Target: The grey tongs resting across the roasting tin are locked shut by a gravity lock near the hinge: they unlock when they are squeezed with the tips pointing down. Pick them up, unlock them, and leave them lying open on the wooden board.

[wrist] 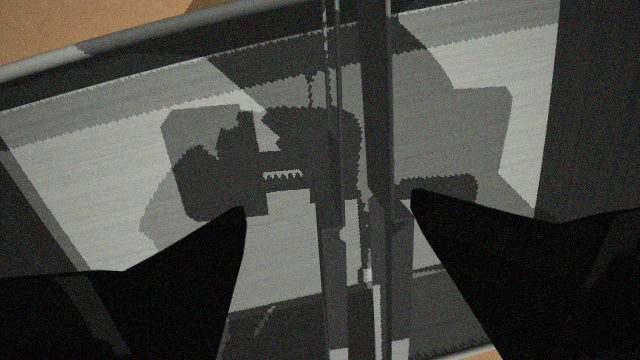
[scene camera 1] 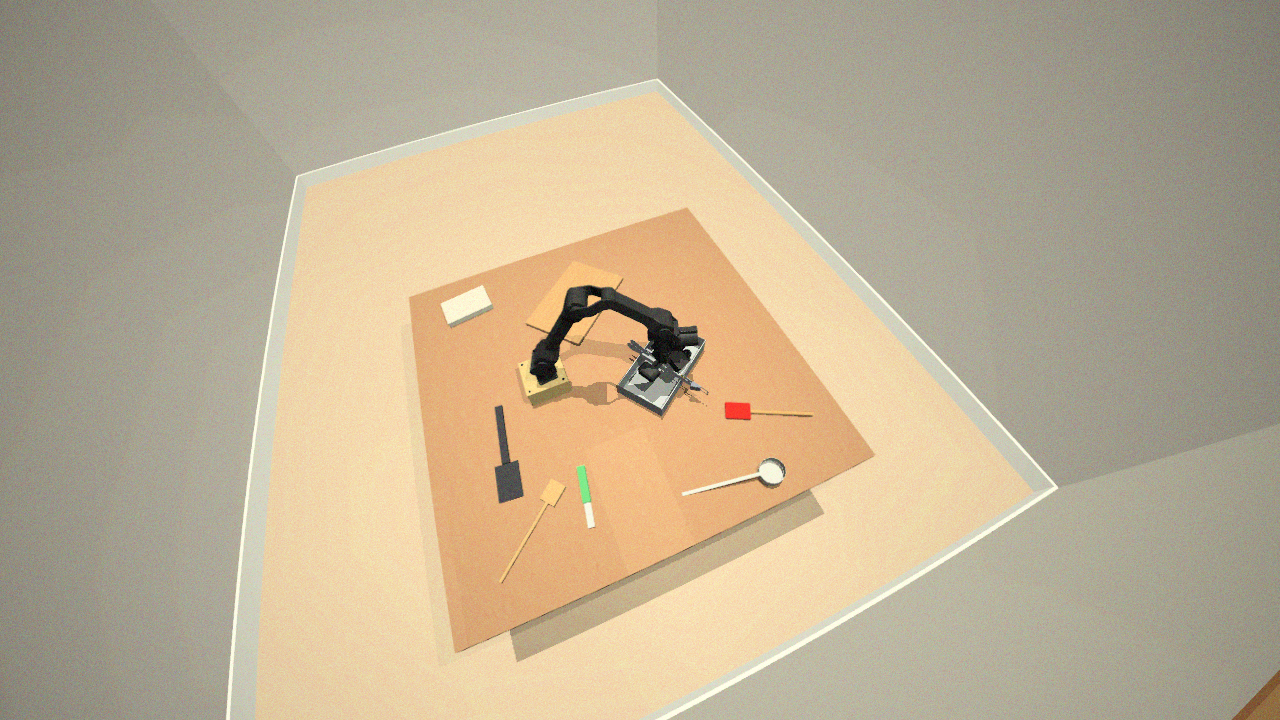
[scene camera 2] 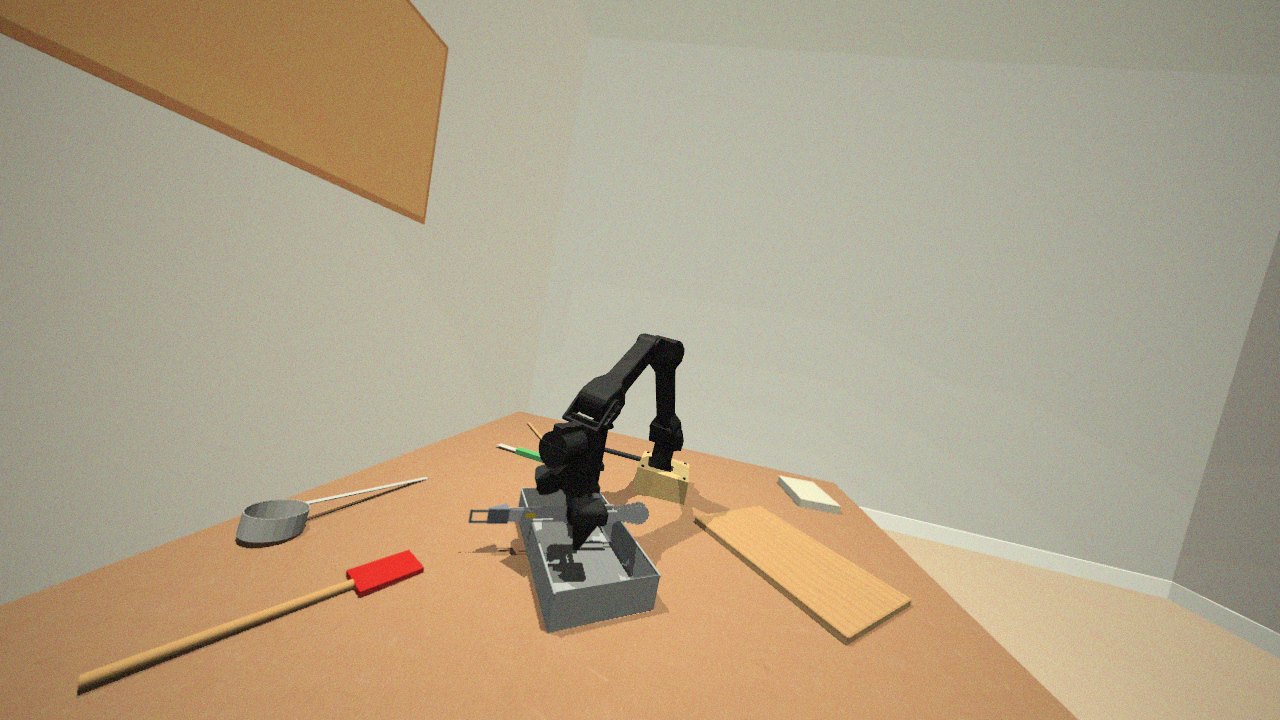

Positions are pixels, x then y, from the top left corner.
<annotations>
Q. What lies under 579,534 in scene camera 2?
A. My gripper.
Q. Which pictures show the metal scoop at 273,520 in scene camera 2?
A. Scene camera 1 and scene camera 2 only.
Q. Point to a grey roasting tin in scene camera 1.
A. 656,396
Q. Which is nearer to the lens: the white block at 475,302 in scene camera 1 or the black spatula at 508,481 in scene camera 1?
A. The black spatula.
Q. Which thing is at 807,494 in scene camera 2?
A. A white block.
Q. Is my gripper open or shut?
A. Open.
</annotations>
